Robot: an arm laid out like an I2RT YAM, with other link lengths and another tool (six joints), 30 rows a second.
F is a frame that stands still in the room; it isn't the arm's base.
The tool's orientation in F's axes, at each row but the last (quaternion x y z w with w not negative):
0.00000, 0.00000, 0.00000, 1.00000
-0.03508, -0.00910, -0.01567, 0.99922
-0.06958, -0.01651, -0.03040, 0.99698
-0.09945, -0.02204, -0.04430, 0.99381
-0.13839, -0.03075, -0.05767, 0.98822
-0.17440, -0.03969, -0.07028, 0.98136
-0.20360, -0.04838, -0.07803, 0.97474
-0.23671, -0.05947, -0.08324, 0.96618
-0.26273, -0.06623, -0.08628, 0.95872
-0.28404, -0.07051, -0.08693, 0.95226
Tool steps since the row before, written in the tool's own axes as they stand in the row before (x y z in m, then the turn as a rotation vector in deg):
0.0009, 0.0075, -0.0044, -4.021, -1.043, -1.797
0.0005, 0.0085, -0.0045, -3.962, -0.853, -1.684
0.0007, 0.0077, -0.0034, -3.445, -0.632, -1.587
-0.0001, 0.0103, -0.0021, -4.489, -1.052, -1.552
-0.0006, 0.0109, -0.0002, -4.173, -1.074, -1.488
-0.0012, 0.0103, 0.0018, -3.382, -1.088, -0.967
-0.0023, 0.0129, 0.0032, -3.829, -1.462, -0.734
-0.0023, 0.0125, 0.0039, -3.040, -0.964, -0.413
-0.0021, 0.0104, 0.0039, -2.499, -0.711, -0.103
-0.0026, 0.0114, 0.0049, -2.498, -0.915, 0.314
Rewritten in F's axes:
0.0009, 0.0075, -0.0044, -4.021, -1.043, -1.797
0.0008, 0.0081, -0.0051, -3.958, -0.847, -1.696
0.0013, 0.0071, -0.0044, -3.431, -0.646, -1.612
0.0009, 0.0096, -0.0041, -4.510, -0.961, -1.550
0.0007, 0.0104, -0.0032, -4.202, -0.998, -1.458
0.0003, 0.0103, -0.0019, -3.451, -0.928, -0.885
-0.0002, 0.0133, -0.0024, -3.970, -1.113, -0.583
-0.0002, 0.0131, -0.0025, -3.127, -0.632, -0.402
-0.0003, 0.0111, -0.0022, -2.574, -0.329, -0.168
-0.0006, 0.0124, -0.0024, -2.650, -0.266, 0.285

